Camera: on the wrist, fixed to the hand. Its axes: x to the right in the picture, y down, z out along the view.
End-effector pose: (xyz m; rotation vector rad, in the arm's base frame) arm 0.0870 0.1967 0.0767 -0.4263 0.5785 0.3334
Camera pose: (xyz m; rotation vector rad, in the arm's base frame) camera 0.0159 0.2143 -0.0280 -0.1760 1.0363 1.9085
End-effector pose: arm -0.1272 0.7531 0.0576 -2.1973 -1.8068 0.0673
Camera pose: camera -0.0309 0.7286 0.1380 -2.9937 0.3719 -0.1154
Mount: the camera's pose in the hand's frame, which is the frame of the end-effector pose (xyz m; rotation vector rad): 0.0086 0.0753 -0.1029 -0.2692 0.2439 1.5862
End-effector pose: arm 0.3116 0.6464 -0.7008 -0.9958 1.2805 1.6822
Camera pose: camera 0.2523 0.5332 -0.7004 0.0831 -1.5566 -1.9892
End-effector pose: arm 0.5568 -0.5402 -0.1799 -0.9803 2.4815 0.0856
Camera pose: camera 0.4604 -0.5127 -0.1006 -1.1400 -2.8081 -0.8055
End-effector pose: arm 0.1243 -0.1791 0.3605 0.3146 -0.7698 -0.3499
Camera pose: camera 0.2186 -0.1000 0.3262 -0.5345 -0.5258 1.0594
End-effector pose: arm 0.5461 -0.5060 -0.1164 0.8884 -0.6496 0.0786
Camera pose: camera 0.5795 -0.3831 -0.1059 -0.0802 -0.9629 1.4532
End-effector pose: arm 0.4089 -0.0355 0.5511 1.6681 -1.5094 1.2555
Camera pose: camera 0.3084 0.0347 0.5871 0.1756 2.6726 -1.6268
